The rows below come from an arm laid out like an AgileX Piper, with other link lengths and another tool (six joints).
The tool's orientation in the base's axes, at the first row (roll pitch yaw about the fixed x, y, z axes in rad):
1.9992 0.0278 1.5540
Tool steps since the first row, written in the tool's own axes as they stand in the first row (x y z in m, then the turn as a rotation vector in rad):
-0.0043 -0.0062 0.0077 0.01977 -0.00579 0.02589
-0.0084 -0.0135 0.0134 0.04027 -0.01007 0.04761
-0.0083 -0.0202 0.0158 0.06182 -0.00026 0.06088
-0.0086 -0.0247 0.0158 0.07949 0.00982 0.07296
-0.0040 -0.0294 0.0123 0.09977 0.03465 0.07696
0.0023 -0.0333 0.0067 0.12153 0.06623 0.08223
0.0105 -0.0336 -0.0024 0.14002 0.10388 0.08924
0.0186 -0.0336 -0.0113 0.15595 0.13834 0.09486
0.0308 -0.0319 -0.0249 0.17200 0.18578 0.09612
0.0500 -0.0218 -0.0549 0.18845 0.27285 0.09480
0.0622 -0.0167 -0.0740 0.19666 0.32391 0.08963
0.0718 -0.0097 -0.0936 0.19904 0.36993 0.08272
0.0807 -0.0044 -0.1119 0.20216 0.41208 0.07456
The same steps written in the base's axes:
0.0044 -0.0046 -0.0087 0.02147 0.01896 -0.01657
0.0064 -0.0090 -0.0176 0.03978 0.03879 -0.03005
0.0058 -0.0091 -0.0247 0.05629 0.06015 -0.02724
0.0040 -0.0095 -0.0288 0.07176 0.07767 -0.02358
-0.0011 -0.0049 -0.0317 0.08606 0.09829 -0.00323
-0.0077 0.0015 -0.0331 0.10435 0.12047 0.02270
-0.0160 0.0099 -0.0298 0.12669 0.13945 0.05351
-0.0239 0.0183 -0.0264 0.14639 0.15586 0.08206
-0.0354 0.0309 -0.0195 0.16753 0.17273 0.12423
-0.0581 0.0510 0.0016 0.20281 0.19080 0.20349
-0.0732 0.0638 0.0138 0.21948 0.20008 0.25184
-0.0879 0.0741 0.0281 0.23237 0.20349 0.29649
-0.1022 0.0836 0.0402 0.24253 0.20760 0.33811

